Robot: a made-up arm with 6 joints.
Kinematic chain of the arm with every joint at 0, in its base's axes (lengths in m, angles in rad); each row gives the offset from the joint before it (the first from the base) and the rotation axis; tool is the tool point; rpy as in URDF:
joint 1: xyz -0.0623 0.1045 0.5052 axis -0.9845 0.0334 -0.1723
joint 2: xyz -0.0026 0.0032 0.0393 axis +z
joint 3: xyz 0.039 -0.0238 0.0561 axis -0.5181 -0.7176 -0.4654
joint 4: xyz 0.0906 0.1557 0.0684 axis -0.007 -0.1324 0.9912
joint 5: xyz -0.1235 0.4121 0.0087 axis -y
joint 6: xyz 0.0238 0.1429 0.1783 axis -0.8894 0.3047 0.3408
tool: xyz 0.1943 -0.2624 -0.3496 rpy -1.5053 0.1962 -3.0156
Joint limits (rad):
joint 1: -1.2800..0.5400
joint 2: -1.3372..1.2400
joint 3: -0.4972..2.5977
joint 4: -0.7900..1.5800
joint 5: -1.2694..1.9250
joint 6: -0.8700..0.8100
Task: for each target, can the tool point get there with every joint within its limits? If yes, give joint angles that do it. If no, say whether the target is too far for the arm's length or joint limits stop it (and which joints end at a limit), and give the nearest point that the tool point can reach.
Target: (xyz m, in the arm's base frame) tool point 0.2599 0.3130 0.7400
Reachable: yes | joints -0.2150 -0.0556 0.0838 -0.4421 0.3578 0.4743
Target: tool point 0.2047 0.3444 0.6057
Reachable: yes | joints -0.5979 -0.3097 2.1123 0.6827 1.5510 0.5711
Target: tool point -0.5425 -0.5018 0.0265
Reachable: no: joint limits stop it (at a limit: joint 2, joint 3, joint 5, joint 6) | nearest point -0.3471 -0.3716 0.1474 | short by 0.264 m
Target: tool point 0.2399 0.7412 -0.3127
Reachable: no: joint limits stop it (at a limit: joint 1, joint 5, joint 6) | nearest point 0.1663 0.6171 -0.0481 | short by 0.301 m
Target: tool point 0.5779 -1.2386 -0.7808
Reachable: no: too far | nearest point 0.2568 -0.5311 -0.0275 | short by 1.082 m
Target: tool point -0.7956 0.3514 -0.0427
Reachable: no: joint limits stop it (at a limit: joint 1, joint 2, joint 5, joint 6) | nearest point -0.6268 0.3495 0.1081 | short by 0.226 m
